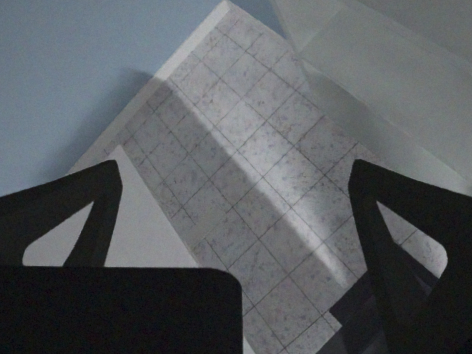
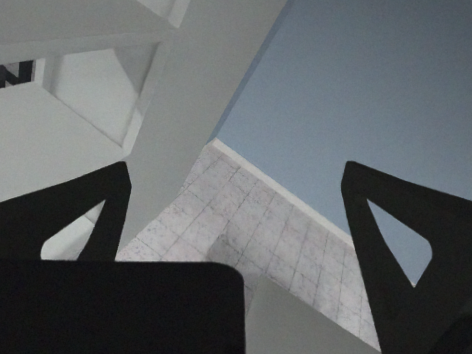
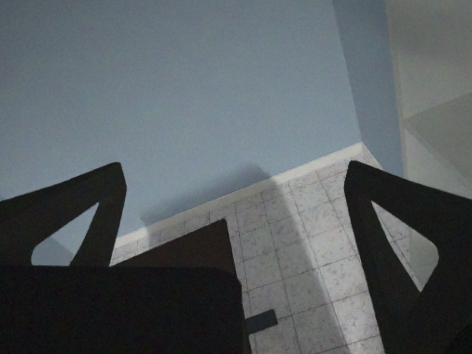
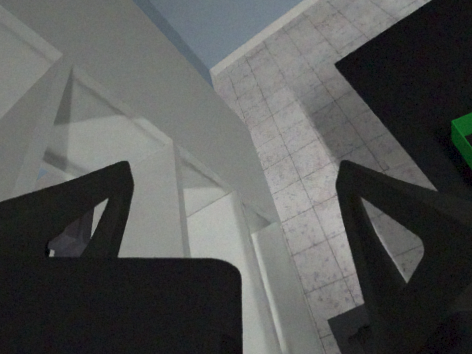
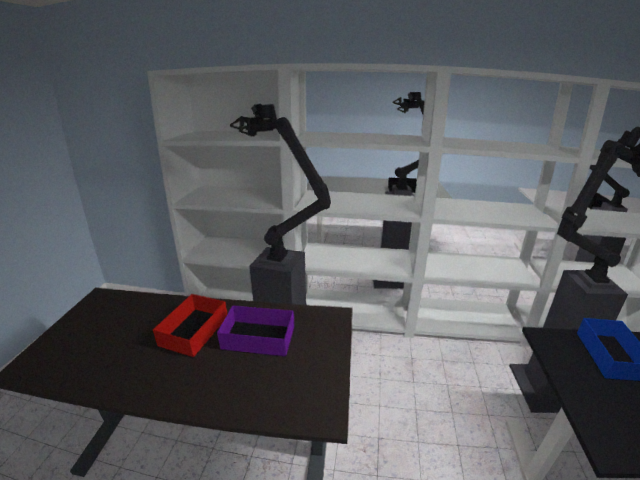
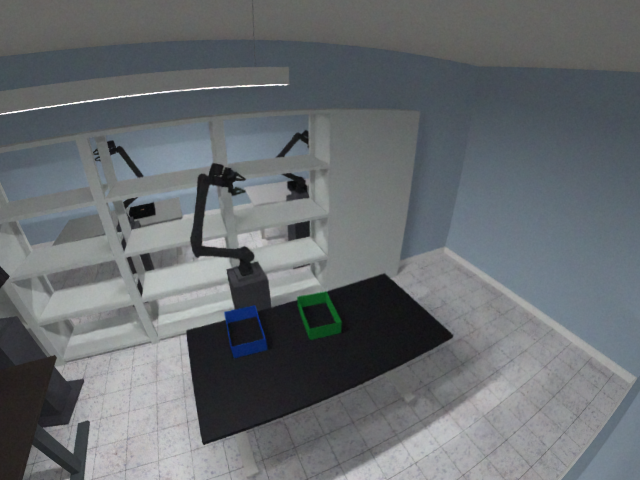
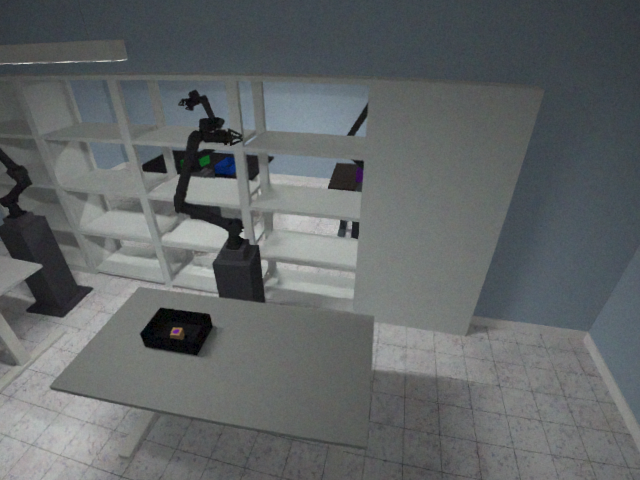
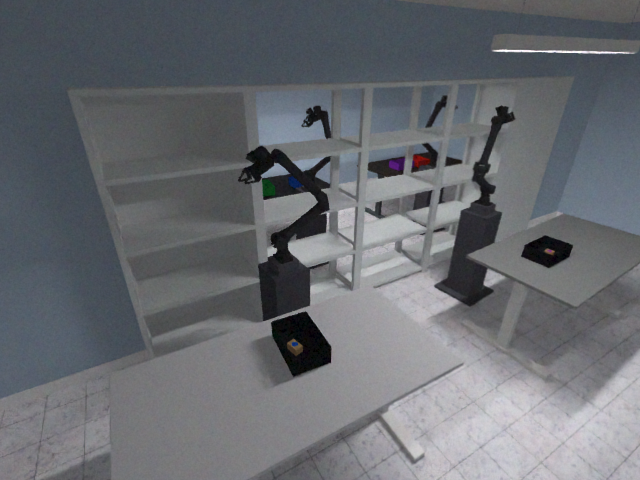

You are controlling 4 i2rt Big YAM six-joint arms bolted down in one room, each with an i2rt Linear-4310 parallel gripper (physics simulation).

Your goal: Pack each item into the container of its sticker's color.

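Note:
A tan block with a purple sticker (image 7: 176,332) (image 8: 549,252) lies in a black bin (image 7: 160,343) (image 8: 535,256). A tan block with a blue sticker (image 8: 295,346) lies in another black bin (image 8: 316,356). A red container (image 5: 175,345) and a purple container (image 5: 253,345) stand on the brown table. A blue container (image 6: 250,348) (image 5: 620,369) and a green container (image 6: 324,330) (image 4: 461,134) stand on the black table. The grippers of arm1 (image 1: 235,175), arm2 (image 2: 236,175), arm3 (image 3: 235,175) and arm4 (image 4: 235,175) are open and empty, raised high, away from the blocks.
A white shelf unit (image 5: 428,232) (image 6: 116,242) (image 7: 140,196) (image 8: 362,206) divides the room. The brown table (image 5: 129,387) and black table (image 6: 289,377) stand on one side. A grey table (image 7: 289,372) and a light table (image 8: 180,413) stand on the other.

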